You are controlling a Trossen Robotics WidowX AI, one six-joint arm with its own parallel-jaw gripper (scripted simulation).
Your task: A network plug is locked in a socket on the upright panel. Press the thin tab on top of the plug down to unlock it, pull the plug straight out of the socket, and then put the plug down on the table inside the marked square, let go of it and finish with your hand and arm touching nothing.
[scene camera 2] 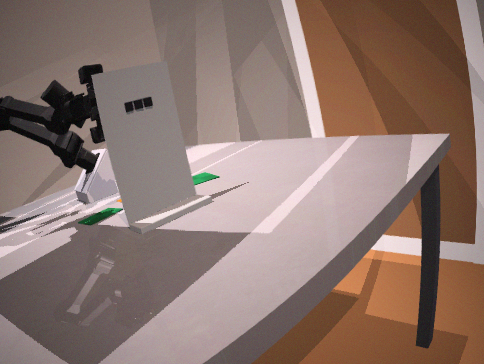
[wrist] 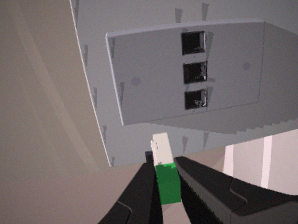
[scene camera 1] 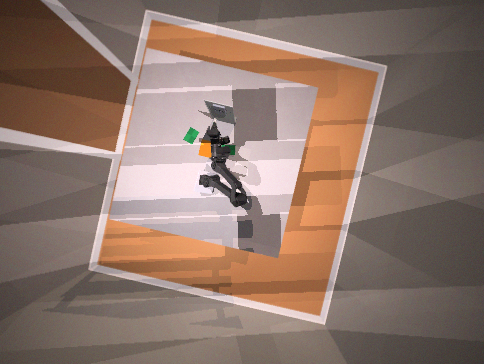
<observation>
In view: the gripper [scene camera 2: 117,94], a network plug [wrist: 169,184] and a grey upright panel [wrist: 209,81].
The gripper also shows in the wrist view [wrist: 164,169]. Scene camera 2 misses the network plug, which is hidden by the grey upright panel.
</observation>
